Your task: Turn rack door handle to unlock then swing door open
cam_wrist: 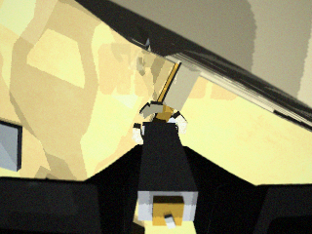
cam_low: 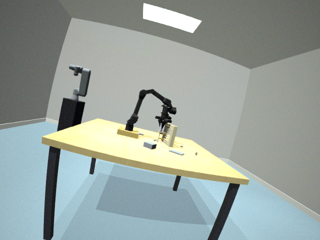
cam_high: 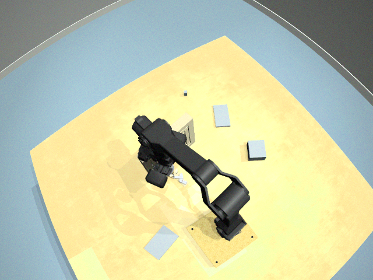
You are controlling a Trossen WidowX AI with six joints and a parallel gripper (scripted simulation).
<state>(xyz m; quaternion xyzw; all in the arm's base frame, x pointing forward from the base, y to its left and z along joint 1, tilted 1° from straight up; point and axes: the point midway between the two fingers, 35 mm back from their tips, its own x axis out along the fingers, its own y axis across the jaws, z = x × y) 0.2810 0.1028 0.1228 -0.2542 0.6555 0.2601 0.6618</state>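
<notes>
My gripper tip is now 30 mm above the upright handle. Round my gripper tip: small cube 350 mm ahead, 200 mm to the right, 120 mm below.
</notes>
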